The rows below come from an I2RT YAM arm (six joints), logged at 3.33 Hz.
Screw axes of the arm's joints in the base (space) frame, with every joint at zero. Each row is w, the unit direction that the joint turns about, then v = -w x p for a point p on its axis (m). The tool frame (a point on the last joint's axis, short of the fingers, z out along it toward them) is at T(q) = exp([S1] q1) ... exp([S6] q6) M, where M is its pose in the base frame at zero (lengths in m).
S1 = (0, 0, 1, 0.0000, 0.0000, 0.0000)
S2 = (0, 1, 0, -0.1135, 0.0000, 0.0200)
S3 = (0, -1, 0, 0.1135, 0.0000, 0.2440)
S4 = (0, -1, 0, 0.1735, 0.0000, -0.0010)
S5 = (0, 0, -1, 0.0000, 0.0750, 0.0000)
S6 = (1, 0, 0, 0.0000, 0.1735, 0.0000)
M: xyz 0.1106 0.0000 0.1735 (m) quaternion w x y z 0.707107 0 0.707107 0
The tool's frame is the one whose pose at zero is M.
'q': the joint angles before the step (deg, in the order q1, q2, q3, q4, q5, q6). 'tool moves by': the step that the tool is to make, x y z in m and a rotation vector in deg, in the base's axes. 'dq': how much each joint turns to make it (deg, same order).
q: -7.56, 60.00, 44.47, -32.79, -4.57, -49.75
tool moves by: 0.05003, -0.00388, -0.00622, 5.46, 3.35, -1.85
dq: 0.26, 13.64, 7.56, 2.55, -2.47, 4.84
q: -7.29, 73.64, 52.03, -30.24, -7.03, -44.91
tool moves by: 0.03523, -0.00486, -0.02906, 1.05, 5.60, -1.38
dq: 0.00, 11.25, 3.69, 2.02, 0.53, 1.32
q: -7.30, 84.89, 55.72, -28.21, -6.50, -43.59
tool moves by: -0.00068, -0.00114, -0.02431, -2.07, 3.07, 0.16
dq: 0.01, 2.47, -2.81, 2.36, 2.01, -1.40
